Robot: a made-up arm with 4 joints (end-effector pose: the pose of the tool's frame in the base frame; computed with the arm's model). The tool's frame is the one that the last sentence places. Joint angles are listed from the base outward.
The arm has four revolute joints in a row. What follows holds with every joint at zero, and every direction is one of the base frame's.
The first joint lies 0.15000 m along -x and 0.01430 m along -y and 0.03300 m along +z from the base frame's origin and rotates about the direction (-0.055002, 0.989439, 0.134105).
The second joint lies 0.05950 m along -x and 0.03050 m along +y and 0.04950 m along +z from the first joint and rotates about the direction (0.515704, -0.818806, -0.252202).
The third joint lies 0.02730 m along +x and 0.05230 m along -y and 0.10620 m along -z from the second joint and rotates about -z.
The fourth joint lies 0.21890 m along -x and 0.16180 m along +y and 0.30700 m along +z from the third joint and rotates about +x.
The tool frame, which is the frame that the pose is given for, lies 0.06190 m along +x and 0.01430 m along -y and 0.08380 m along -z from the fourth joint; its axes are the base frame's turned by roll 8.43, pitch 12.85 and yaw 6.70 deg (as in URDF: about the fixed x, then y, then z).
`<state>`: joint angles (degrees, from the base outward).
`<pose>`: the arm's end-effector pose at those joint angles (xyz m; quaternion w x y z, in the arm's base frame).
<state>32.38 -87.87 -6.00 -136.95</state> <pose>-0.0208 0.2758 0.1650 0.0820 0.6720 -0.0581 -0.7337</pose>
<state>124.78 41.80 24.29 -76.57</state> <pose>0.1197 0.0975 0.1375 0.3776 -0.4988 0.7636 0.1594</pose>
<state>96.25 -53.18 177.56 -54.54</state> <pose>-0.1135 0.0185 -0.1907 0.0403 0.8982 -0.0372 0.4362</pose>
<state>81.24 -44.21 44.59 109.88</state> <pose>-0.1191 0.3354 0.0111 0.6372 0.3259 0.4814 -0.5060</pose>
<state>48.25 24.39 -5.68 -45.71</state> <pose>-0.2052 0.0218 0.3116 0.9028 -0.2418 0.3415 0.0997</pose>
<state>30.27 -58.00 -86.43 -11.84</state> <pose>0.0136 -0.0760 0.2554 0.3013 0.1679 0.6100 0.7134</pose>
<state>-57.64 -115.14 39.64 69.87</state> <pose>-0.1358 0.2562 -0.1285 0.9365 0.1110 0.0709 -0.3250</pose>
